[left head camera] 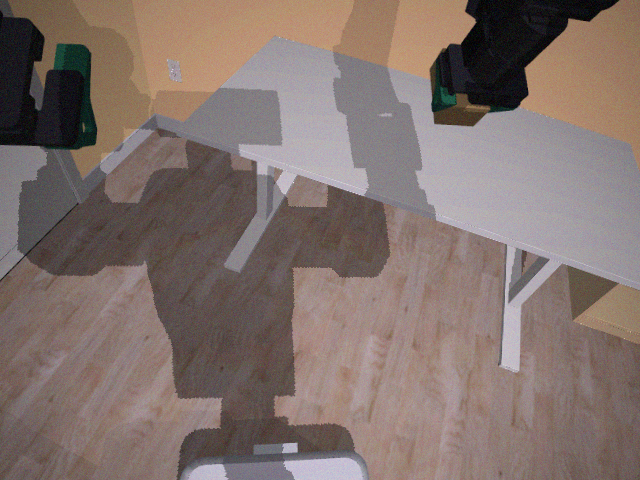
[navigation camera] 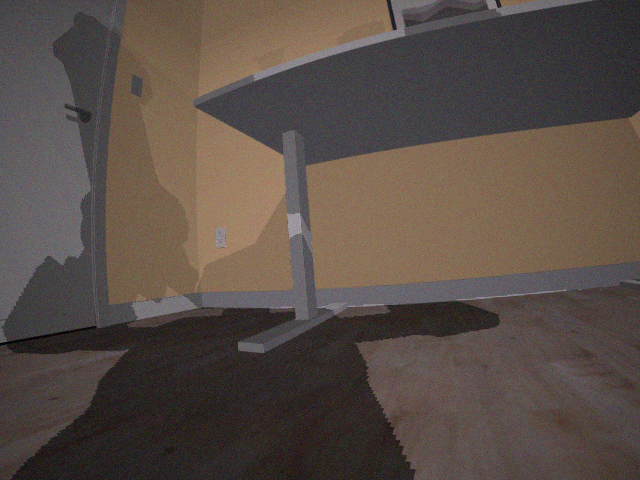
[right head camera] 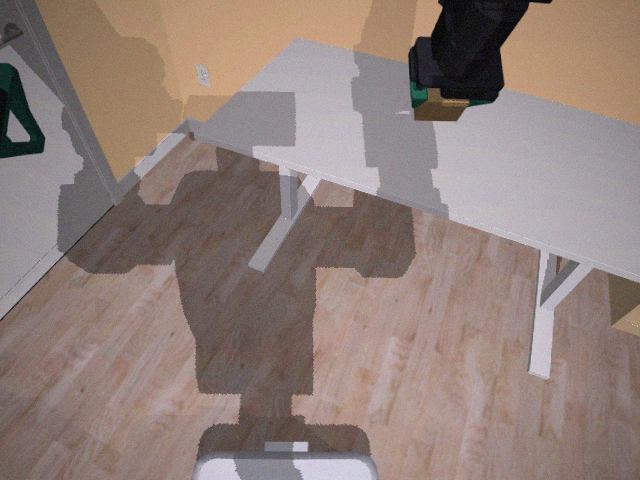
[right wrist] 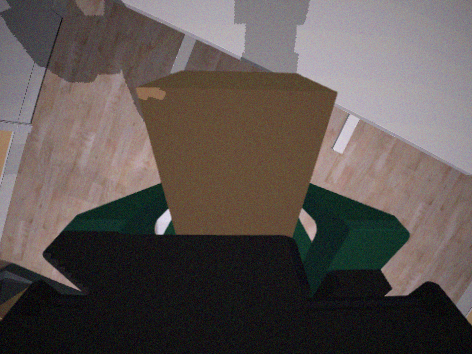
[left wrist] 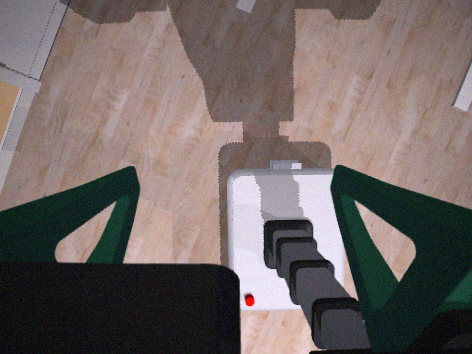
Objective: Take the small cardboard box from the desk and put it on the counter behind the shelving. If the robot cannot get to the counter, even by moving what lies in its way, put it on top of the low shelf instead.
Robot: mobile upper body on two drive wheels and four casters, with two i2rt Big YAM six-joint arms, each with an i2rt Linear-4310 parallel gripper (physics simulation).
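Places are measured from the left arm's base along level axes (x ahead, y left, z up), in centimetres.
Where they show: left gripper, fingertip midpoint: (left head camera: 31, 135) (left wrist: 235, 176); right gripper, fingertip midpoint: (left head camera: 452, 109) (right head camera: 434, 104) (right wrist: 235, 176).
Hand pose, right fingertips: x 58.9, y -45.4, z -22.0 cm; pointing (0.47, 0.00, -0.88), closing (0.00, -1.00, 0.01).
After its pixels a point has its place.
The small cardboard box (left head camera: 457, 114) {z -20.5, x 55.4, y -44.4 cm} (right head camera: 439, 109) {z -20.5, x 55.3, y -44.9 cm} (right wrist: 240, 160) {z -15.8, x 60.3, y -45.5 cm} is brown and is held between the green fingers of my right gripper (right wrist: 235, 176) {z -22.0, x 58.9, y -45.4 cm}. In both head views it appears high at the upper right, in front of the white desk (left head camera: 516, 170) {z -69.0, x 102.4, y -100.1 cm} (right head camera: 516, 170) {z -69.0, x 100.1, y -91.3 cm} (navigation camera: 439, 77) {z -71.5, x 106.7, y -61.8 cm}. My left gripper (left wrist: 235, 176) {z -12.4, x 36.4, y -0.2 cm} is open, with bare space between its green fingers; in the left head view it is at the upper left edge. The counter, the shelving and the low shelf cannot be made out in these views.
The desk's T-shaped legs (left head camera: 509, 330) (right head camera: 541, 335) (navigation camera: 299, 232) {z -108.8, x 139.5, y -19.1 cm} stand on the wooden floor. A white door (right head camera: 31, 206) {z -108.5, x 118.9, y 85.3 cm} (navigation camera: 46, 170) {z -76.5, x 131.4, y 79.8 cm} is at the left. A tan open-topped object (left head camera: 615, 310) {z -133.1, x 83.7, y -180.7 cm} shows under the desk at the right. The robot's white base (left wrist: 245, 225) {z -115.0, x 8.3, y -4.1 cm} is below.
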